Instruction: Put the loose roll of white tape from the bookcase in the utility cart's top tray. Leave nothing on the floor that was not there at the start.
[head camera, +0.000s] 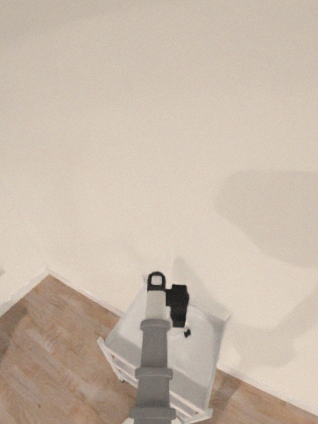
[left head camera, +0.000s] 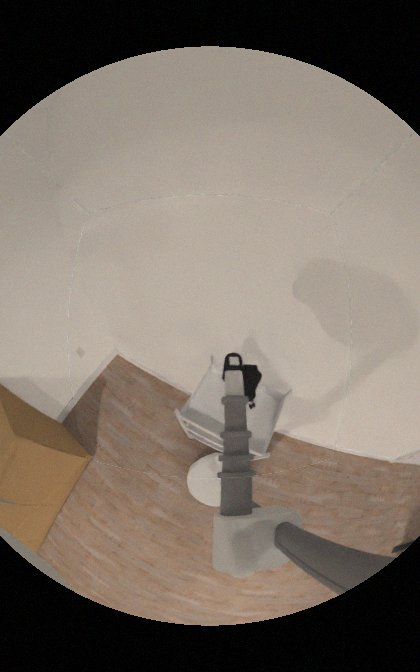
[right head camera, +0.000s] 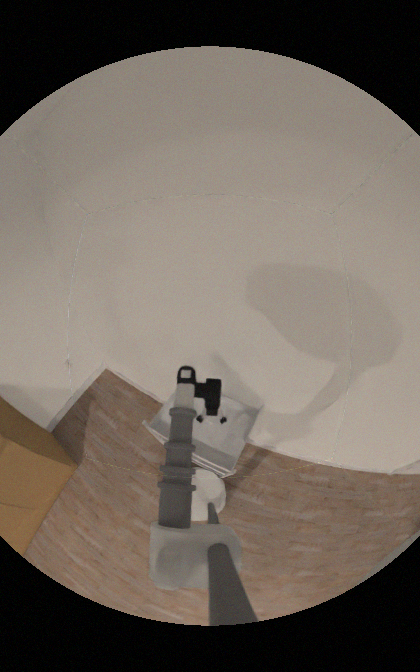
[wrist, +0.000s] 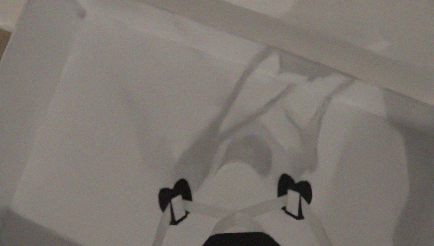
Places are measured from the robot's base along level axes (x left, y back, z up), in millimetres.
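Pixels of known places: gripper, fingertip midpoint: (head camera: 174, 334) (wrist: 233, 190).
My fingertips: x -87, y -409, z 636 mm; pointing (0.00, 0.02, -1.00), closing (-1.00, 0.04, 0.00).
Observation:
Behind a point stands the place of what it marks.
The white utility cart's top tray (head camera: 200, 362) {y -301, x -191, z 635 mm} (left head camera: 261, 425) (right head camera: 225, 445) (wrist: 90, 110) {y -511, x 65, z 635 mm} lies under the end of my arm. My gripper (right head camera: 212, 419) (wrist: 233, 190) {y -409, x -87, z 636 mm} points down over the inside of the tray, and its two dark fingertips stand wide apart. It is open. A pale rounded shape, the roll of white tape (wrist: 239, 180) {y -424, x -93, z 659 mm}, shows between the fingertips in the wrist view, with a gap on either side. Its lower part is hidden behind the pale finger strips, and I cannot tell how it touches the tray floor. The bookcase cannot be made out.
A pale wall (head camera: 150, 150) {y -652, x 31, z 1378 mm} rises right behind the cart. A tan box-shaped piece (left head camera: 35, 475) (right head camera: 30, 470) stands at the left. A white round part (left head camera: 202, 480) (right head camera: 207, 495) shows beside my grey arm (head camera: 154, 350) {y -229, x 1, z 1052 mm}, on the near side of the cart.

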